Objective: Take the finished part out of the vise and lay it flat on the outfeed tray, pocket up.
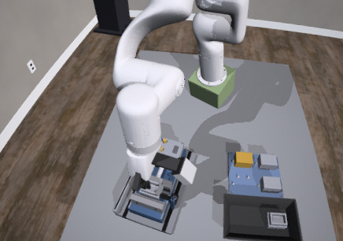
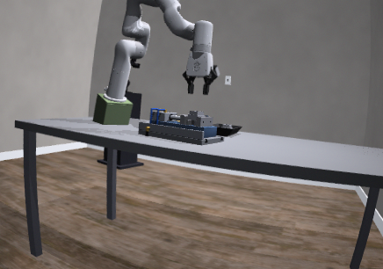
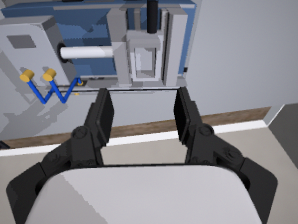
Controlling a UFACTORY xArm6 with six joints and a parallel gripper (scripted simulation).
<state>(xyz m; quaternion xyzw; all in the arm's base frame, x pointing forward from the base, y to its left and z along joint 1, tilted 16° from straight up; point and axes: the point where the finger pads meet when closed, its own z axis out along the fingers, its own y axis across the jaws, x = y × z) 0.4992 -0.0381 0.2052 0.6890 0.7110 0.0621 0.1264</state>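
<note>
The white rod lies 12 cm below my hand and 8 cm behind it. Also, from my hand: blue fixture plate: 31 cm to the left, 20 cm behind, 19 cm below; orange block: 26 cm to the left, 23 cm behind, 17 cm below.
</note>
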